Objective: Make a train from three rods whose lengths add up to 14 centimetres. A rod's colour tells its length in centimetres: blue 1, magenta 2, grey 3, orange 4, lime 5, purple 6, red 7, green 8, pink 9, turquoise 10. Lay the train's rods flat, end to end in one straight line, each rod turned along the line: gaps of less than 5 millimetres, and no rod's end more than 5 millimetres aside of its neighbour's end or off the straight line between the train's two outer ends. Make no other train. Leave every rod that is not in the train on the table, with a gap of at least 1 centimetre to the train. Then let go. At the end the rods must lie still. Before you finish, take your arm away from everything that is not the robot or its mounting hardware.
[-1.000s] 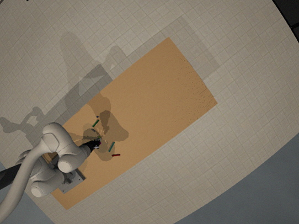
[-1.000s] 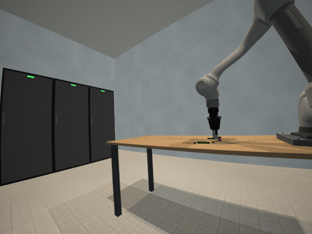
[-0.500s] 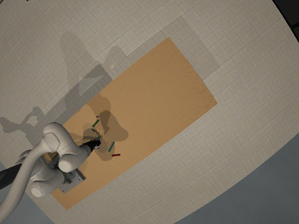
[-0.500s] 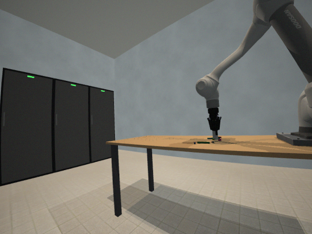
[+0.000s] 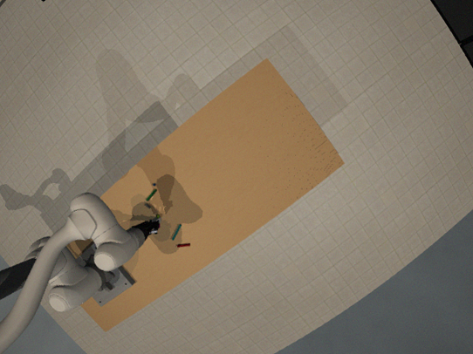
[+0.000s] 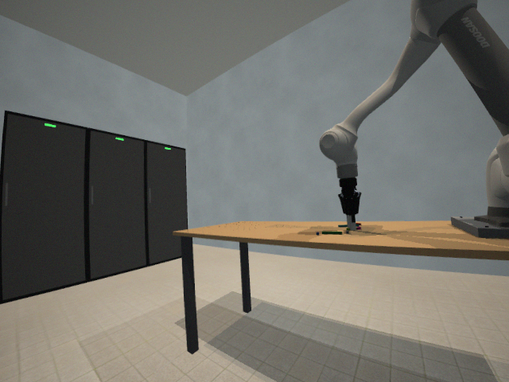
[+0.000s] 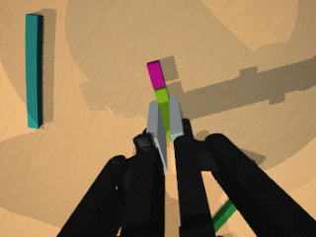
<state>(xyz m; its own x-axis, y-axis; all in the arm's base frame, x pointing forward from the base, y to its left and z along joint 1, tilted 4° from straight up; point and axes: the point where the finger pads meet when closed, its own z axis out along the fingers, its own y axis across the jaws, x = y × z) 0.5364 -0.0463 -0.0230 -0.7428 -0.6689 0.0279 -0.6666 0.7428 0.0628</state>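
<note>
Right now the lime rod is 3 cm below my hand. Round my hand: turquoise rod 2 cm ahead, 12 cm to the right, 3 cm below; grey rod 1 cm ahead, 9 cm to the left, 3 cm below; magenta rod 3 cm behind, 2 cm to the right, 3 cm below.
</note>
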